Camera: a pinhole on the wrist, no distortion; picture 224 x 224 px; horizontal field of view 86.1 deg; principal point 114.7 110.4 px. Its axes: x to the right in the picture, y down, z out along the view. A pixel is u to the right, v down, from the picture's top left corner.
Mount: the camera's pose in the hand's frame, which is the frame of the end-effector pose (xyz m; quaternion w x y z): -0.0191 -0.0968 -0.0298 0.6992 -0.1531 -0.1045 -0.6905
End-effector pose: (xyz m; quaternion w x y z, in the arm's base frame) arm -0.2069 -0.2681 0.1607 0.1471 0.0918 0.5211 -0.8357
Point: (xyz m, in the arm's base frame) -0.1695 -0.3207 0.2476
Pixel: 101.6 69.6
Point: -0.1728 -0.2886 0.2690
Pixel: 126.5 48.1
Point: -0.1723 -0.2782 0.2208
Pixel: 62.4 58.9
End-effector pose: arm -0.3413 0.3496 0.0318 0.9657 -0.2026 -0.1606 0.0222
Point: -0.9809 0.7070 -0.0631
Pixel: outside the picture
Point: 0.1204 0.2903 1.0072
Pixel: outside the picture
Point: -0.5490 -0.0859 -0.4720
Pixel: behind the camera
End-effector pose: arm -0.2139 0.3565 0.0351 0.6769 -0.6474 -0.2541 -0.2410
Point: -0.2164 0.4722 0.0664
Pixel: 101.4 130.4
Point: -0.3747 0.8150 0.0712
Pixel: 165.0 80.7
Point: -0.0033 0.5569 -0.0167
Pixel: 46.1 159.0
